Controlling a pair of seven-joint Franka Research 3 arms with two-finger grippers.
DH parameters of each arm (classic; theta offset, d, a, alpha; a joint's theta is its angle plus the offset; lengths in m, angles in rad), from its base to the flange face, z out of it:
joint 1: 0 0.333 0 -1.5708
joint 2: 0 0 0 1.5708
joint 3: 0 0.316 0.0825 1.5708
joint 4: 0 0 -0.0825 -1.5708
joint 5: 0 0.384 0 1.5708
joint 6: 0 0 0.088 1.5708
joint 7: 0 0.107 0 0
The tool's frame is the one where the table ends.
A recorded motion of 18 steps. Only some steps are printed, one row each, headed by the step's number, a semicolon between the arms.
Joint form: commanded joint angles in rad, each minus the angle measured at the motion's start. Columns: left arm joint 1, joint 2, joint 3, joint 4, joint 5, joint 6, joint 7; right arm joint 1, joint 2, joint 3, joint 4, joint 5, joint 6, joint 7.
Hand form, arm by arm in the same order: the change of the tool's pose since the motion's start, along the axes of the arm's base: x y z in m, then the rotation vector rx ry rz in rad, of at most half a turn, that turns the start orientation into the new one. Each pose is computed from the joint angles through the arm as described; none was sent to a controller.
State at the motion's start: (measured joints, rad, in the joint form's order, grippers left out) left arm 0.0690 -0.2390 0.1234 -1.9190 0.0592 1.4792 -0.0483; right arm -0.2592 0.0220 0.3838 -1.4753 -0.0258 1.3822 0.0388
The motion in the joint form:
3: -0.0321 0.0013 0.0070 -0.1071 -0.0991 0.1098 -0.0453; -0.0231 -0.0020 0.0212 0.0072 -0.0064 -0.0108 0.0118
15: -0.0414 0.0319 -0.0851 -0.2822 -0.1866 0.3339 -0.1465; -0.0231 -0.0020 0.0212 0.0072 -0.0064 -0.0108 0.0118
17: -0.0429 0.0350 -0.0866 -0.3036 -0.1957 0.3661 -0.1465; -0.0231 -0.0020 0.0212 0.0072 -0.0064 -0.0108 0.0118
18: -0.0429 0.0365 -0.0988 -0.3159 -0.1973 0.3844 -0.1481; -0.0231 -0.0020 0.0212 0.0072 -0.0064 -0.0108 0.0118
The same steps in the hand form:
3: 0.0069 -0.0227 -0.0423 -0.0887 -0.0158 0.0344; -0.0016 -0.0020 0.0035 -0.0082 0.0003 -0.0144
15: 0.0164 -0.0794 -0.1202 -0.1221 -0.0297 0.0800; -0.0016 -0.0020 0.0035 -0.0082 0.0003 -0.0144
17: 0.0163 -0.0812 -0.1290 -0.1279 -0.0375 0.0844; -0.0016 -0.0020 0.0035 -0.0082 0.0003 -0.0144
18: 0.0163 -0.0869 -0.1340 -0.1255 -0.0411 0.0767; -0.0016 -0.0020 0.0035 -0.0082 0.0003 -0.0144

